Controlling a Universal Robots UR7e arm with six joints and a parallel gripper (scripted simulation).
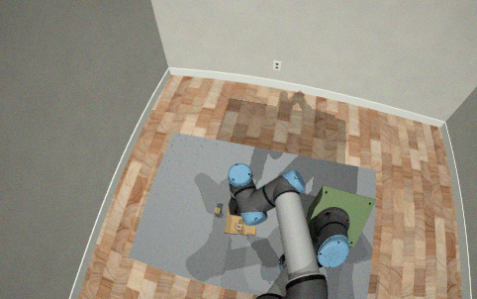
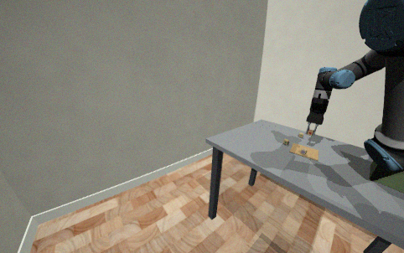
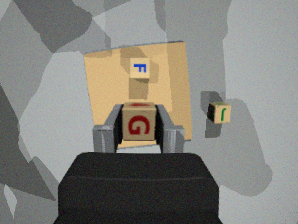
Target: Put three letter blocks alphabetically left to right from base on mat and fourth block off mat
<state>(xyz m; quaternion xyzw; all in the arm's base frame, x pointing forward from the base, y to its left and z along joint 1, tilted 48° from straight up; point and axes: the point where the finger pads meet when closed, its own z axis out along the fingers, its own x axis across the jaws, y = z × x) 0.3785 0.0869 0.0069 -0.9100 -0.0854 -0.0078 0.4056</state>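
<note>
Right now my hand is 12 cm above the mat. Also, from my hand: block 12 cm ahead, 11 cm below.
</note>
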